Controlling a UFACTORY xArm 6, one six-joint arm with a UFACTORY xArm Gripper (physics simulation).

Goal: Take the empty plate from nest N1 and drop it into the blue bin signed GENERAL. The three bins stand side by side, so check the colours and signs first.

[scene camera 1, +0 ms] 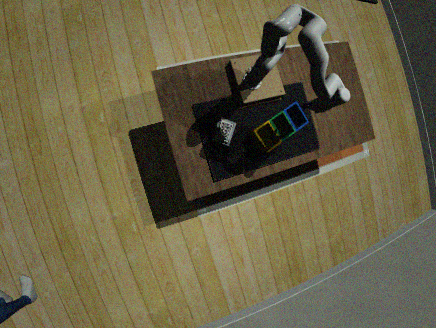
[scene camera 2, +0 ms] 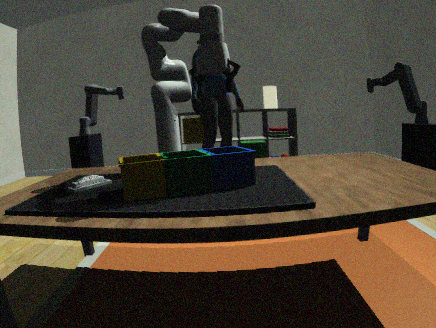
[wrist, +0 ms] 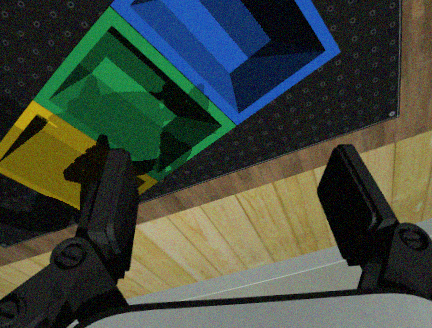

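Pixels of known places: gripper, between the fingertips: (scene camera 1: 308, 109) (scene camera 2: 215, 93) (wrist: 232, 170); arm's base, origin of its link: (scene camera 1: 252, 81).
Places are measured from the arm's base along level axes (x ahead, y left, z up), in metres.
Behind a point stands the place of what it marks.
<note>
My gripper (wrist: 232, 170) @[y 0.245, x 0.267, z 0.224 m] (scene camera 2: 214, 77) is open and empty, high above the table. Below it in the wrist view are the green bin (wrist: 79, 55) @[y 0.125, x 0.256, z 0.050 m] (scene camera 1: 277, 114) @[y 0.124, x 0.251, z 0.050 m] (scene camera 2: 187, 175) @[y 0.180, x 0.406, z 0.001 m], the yellow bin (wrist: 45, 165) @[y -0.021, x 0.393, z 0.013 m] (scene camera 1: 260, 141) @[y -0.022, x 0.416, z 0.048 m] (scene camera 2: 144, 179) @[y 0.075, x 0.459, z 0.003 m] and the blue bin (wrist: 289, 81) @[y 0.310, x 0.338, z 0.050 m] (scene camera 1: 303, 111) (scene camera 2: 232, 170) @[y 0.294, x 0.348, z 0.001 m], side by side with green in the middle. Their signs cannot be read. A pale plate (scene camera 1: 227, 131) @[y -0.210, x 0.322, z -0.026 m] (scene camera 2: 90, 182) @[y -0.192, x 0.338, z -0.033 m] lies on the left of the mat, apart from the bins. Its nest and label are too small to tell. The plate does not show in the wrist view.
The bins stand on a dark mat (scene camera 1: 300, 145) @[y 0.333, x 0.471, z -0.050 m] (scene camera 2: 285, 200) @[y 0.435, x 0.483, z -0.050 m] (wrist: 350, 75) @[y 0.418, x 0.412, z -0.050 m] on the wooden table (scene camera 1: 350, 125) @[y 0.856, x 0.356, z -0.063 m] (scene camera 2: 360, 180) @[y 0.706, x 0.258, z -0.063 m]. A light-brown block (scene camera 1: 272, 90) @[y 0.137, x 0.073, z 0.007 m] is near the arm's base. A person (scene camera 2: 210, 120) and a shelf unit (scene camera 2: 295, 132) are behind the table. Arm shadows darken the mat.
</note>
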